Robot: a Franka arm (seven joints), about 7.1 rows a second.
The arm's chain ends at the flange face. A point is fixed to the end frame.
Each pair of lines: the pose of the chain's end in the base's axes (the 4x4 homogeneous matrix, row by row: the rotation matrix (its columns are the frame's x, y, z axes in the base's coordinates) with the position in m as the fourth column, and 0 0 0 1 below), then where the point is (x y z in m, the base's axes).
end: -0.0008, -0.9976, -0.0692, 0.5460; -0.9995, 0.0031, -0.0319, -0.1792; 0.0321, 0.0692, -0.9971, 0.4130; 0, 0, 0, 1
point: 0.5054 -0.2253 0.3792
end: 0.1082, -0.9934, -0.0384, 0.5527; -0.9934, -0.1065, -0.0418, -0.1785; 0.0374, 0.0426, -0.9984, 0.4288; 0, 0, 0, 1
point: 0.5184 -0.2288 0.3942
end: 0.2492, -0.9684, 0.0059, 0.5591; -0.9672, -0.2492, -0.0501, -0.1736; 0.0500, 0.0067, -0.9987, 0.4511; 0, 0, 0, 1
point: 0.5337 -0.2285 0.4157
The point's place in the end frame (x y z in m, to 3 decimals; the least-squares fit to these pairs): 0.045 0.038 0.038
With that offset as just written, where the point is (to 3 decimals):
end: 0.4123, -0.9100, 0.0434, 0.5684; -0.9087, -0.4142, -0.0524, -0.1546; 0.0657, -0.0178, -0.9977, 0.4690; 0, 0, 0, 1
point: 0.554 -0.213 0.433
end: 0.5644, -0.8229, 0.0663, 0.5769; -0.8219, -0.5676, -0.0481, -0.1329; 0.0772, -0.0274, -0.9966, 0.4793; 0, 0, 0, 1
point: 0.574 -0.193 0.444
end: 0.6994, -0.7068, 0.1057, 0.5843; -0.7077, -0.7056, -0.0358, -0.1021; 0.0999, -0.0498, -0.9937, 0.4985; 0, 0, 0, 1
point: 0.593 -0.162 0.463
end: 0.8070, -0.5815, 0.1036, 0.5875; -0.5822, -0.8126, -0.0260, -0.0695; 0.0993, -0.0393, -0.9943, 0.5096; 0, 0, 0, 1
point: 0.606 -0.128 0.475
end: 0.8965, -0.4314, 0.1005, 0.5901; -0.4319, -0.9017, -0.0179, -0.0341; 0.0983, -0.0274, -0.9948, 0.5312; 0, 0, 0, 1
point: 0.618 -0.088 0.497
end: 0.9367, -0.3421, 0.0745, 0.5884; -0.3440, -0.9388, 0.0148, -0.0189; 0.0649, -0.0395, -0.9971, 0.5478; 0, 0, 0, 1
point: 0.620 -0.069 0.511
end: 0.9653, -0.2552, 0.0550, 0.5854; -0.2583, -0.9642, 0.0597, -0.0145; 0.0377, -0.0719, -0.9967, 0.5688; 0, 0, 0, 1
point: 0.621 -0.060 0.530
